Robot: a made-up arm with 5 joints.
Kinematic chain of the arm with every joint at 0, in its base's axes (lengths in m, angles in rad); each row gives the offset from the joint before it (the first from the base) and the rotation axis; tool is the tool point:
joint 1: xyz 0 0 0.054 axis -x
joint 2: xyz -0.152 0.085 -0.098 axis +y
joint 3: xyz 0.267 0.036 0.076 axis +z
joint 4: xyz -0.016 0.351 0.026 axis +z
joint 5: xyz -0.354 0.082 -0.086 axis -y
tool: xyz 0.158 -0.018 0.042
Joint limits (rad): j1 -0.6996..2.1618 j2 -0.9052..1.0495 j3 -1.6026..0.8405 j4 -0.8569..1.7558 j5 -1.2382..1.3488
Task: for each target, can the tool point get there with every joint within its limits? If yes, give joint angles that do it. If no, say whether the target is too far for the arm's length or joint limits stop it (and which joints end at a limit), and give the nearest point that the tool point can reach.
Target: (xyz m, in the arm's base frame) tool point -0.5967 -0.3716 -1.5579
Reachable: no: too far | nearest point -0.1996 -0.1837 -0.7427 | short by 0.926 m
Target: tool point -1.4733 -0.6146 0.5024
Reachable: no: too far | nearest point -0.5138 -0.3591 0.0005 | short by 1.113 m
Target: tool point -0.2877 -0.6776 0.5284
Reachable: no: joint limits stop it (at a limit: joint 1, joint 2, joint 3, joint 4, joint 5) | nearest point -0.0820 -0.4651 0.1867 | short by 0.452 m
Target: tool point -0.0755 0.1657 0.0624
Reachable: yes | joints 0.3336 0.8787 0.5810 0.7220 0.8324
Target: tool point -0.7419 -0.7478 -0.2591
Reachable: no: joint limits stop it (at a limit: joint 1, joint 2, joint 4, joint 5) | nearest point -0.4943 -0.4723 -0.2129 | short by 0.373 m
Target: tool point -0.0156 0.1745 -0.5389
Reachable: yes | joints 0.8399 0.7427 -0.4069 0.1718 -0.5540
